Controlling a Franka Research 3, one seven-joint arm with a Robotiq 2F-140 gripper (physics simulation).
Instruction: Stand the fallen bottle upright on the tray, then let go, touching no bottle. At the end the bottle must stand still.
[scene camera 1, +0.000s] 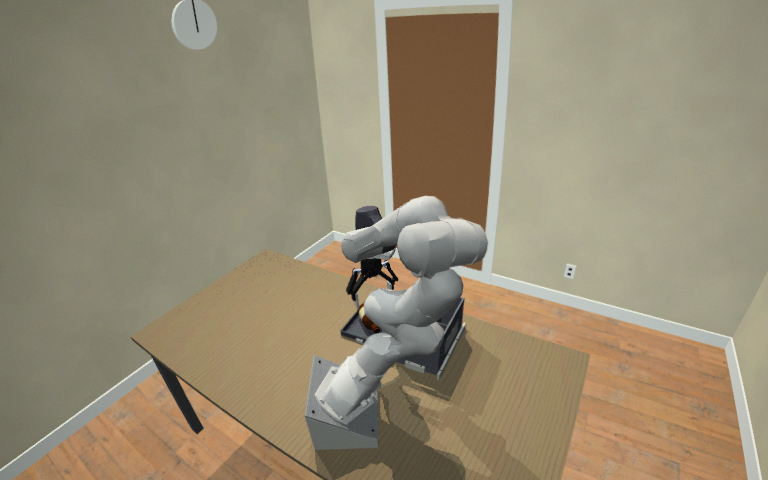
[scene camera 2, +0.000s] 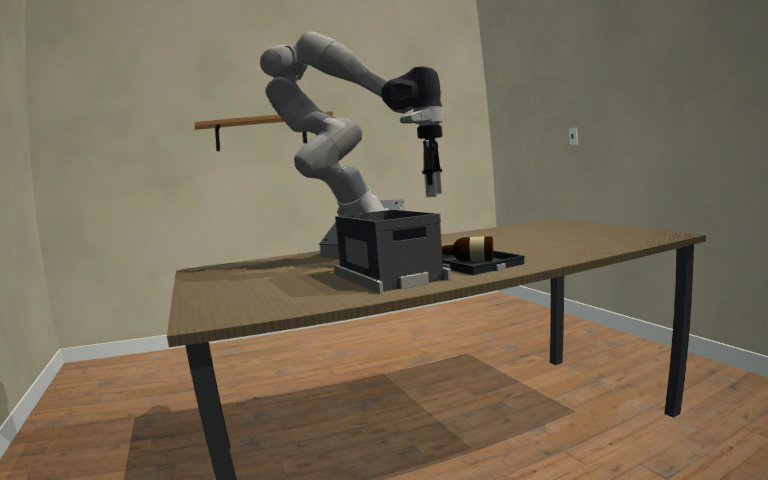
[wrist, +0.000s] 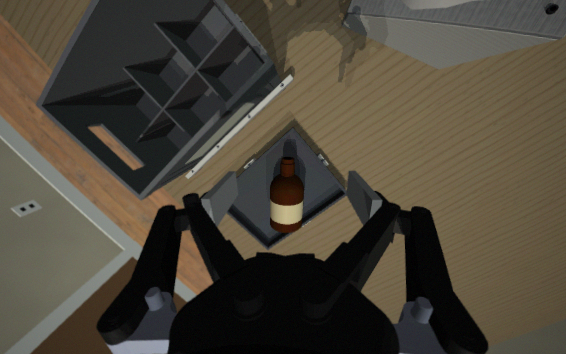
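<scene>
The brown bottle (scene camera 1: 370, 323) (scene camera 2: 472, 249) (wrist: 286, 195) with a cream label lies on its side on the small dark tray (scene camera 1: 348, 332) (scene camera 2: 514, 260) (wrist: 320, 182). In scene camera 2 its neck points left, toward the crate; in the wrist view it points up the picture. My gripper (scene camera 1: 373, 294) (scene camera 2: 433, 193) (wrist: 291, 183) is open and empty, pointing down, well above the bottle and apart from it. In the wrist view the bottle shows between the two fingers, which stand wide to its left and right. In scene camera 1 the arm hides part of the bottle and tray.
A tall dark crate (scene camera 1: 428, 360) (scene camera 2: 408, 254) (wrist: 65, 120) with inner dividers stands close beside the tray, with light rails at its foot. The grey robot base (scene camera 1: 340, 433) (scene camera 2: 328, 244) (wrist: 450, 40) stands on the wooden table (scene camera 1: 243, 328) (scene camera 2: 237, 305) (wrist: 440, 175).
</scene>
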